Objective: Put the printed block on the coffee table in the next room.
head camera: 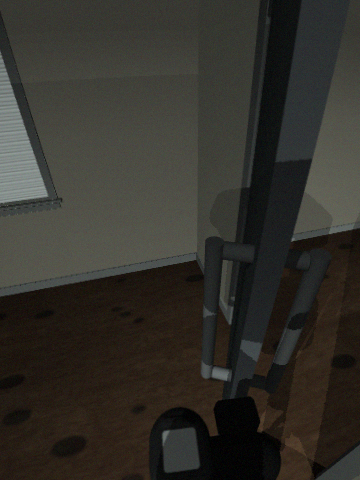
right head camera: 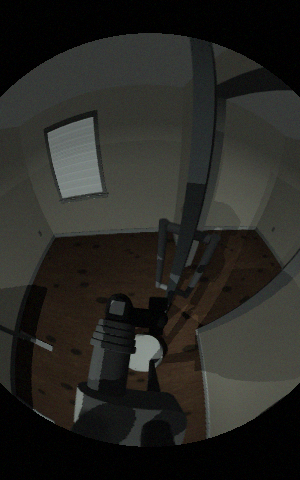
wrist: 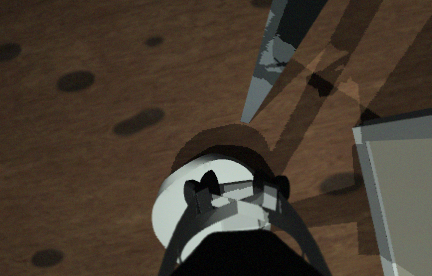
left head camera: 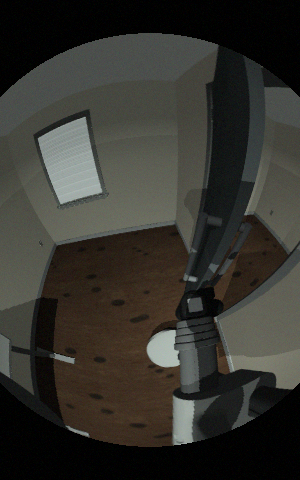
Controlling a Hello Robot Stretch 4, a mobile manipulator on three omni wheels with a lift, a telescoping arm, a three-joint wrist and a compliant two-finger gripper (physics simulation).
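Where they show: gripper, fingertip midpoint: [wrist: 235,185]; robot's base at its link origin: [right head camera: 142,351] [left head camera: 167,347].
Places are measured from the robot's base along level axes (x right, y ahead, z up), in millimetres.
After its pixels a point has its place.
In the wrist view my gripper [wrist: 235,185] {x 86, y 194, z 836 mm} points down over the floor, its two dark fingertips standing apart on both sides of a pale grey block [wrist: 238,192] {x 88, y 192, z 865 mm}. The gripper is shut on this block; its printed face cannot be made out. In the head views the dark wrist shows, but the fingertips and the block are hidden. The coffee table does not show. An open grey door [head camera: 280,200] {x 134, y 330, z 1406 mm} [left head camera: 229,125] {x 194, y 525, z 1589 mm} [right head camera: 201,145] {x 139, y 327, z 1522 mm} [wrist: 287,42] {x 144, y 326, z 835 mm} stands close in front of the wrist, with long bar handles on both faces.
A wall end with pale trim [wrist: 369,200] {x 617, y -16, z -16 mm} stands to the right of the gripper. A white round disc [left head camera: 161,349] {x -62, y -9, z 187 mm} [right head camera: 145,353] {x 42, y -5, z 187 mm} [wrist: 166,215] {x -151, y 14, z 187 mm} lies low beneath the arm. A window [head camera: 17,140] {x -887, y 1820, z 1233 mm} is in the far wall. A table leg's pale foot [left head camera: 64,358] [right head camera: 43,344] shows at left.
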